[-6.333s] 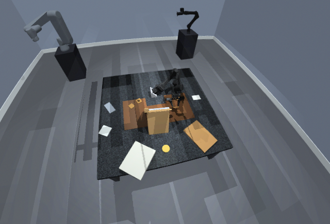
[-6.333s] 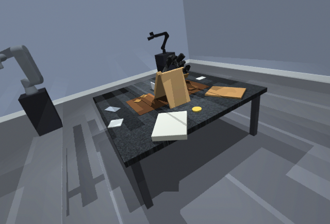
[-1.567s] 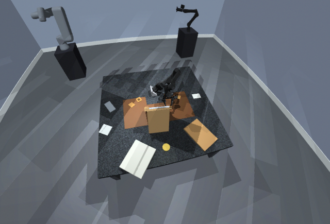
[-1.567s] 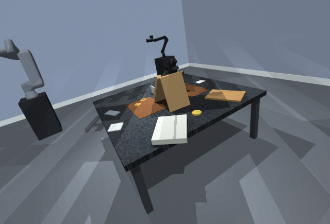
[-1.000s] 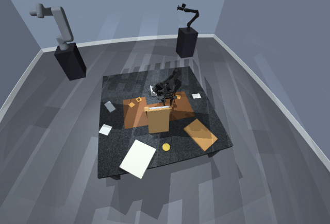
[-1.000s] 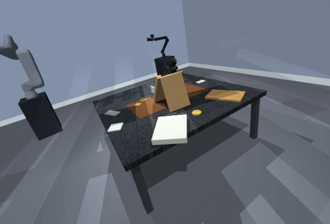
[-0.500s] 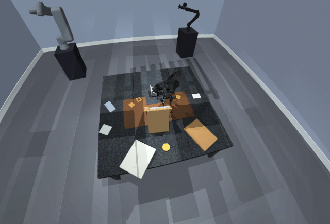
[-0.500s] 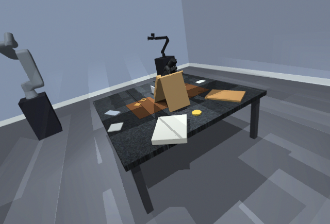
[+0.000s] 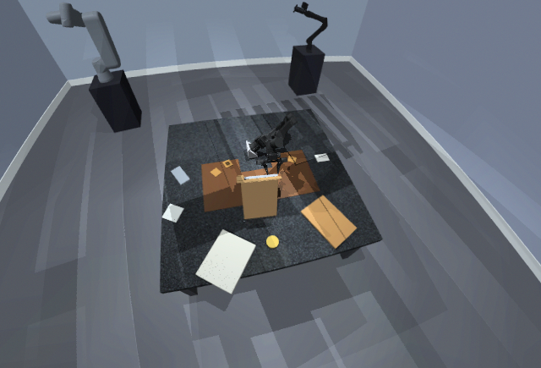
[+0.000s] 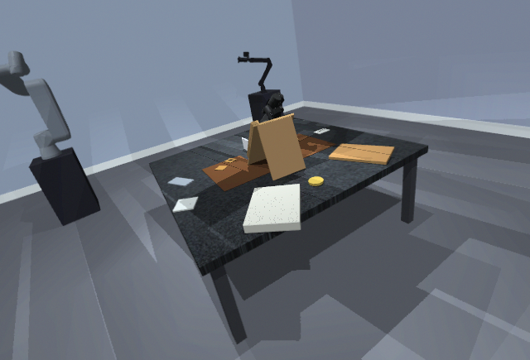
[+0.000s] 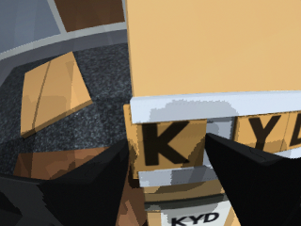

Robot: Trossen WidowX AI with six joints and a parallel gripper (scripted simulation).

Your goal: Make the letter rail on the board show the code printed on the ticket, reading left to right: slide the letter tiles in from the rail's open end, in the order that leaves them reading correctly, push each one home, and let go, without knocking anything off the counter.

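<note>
Now: the white ticket 90 mm below my gripper tip, 70 mm behind it and 20 mm to the right of it. Also, from my gripper tip: white box (390 mm to the right, 360 mm ahead, 150 mm below); then brown mat (170 mm below, 160 mm behind, 40 mm to the right); then flat tan slab (320 mm ahead, 260 mm to the left, 160 mm below).
</note>
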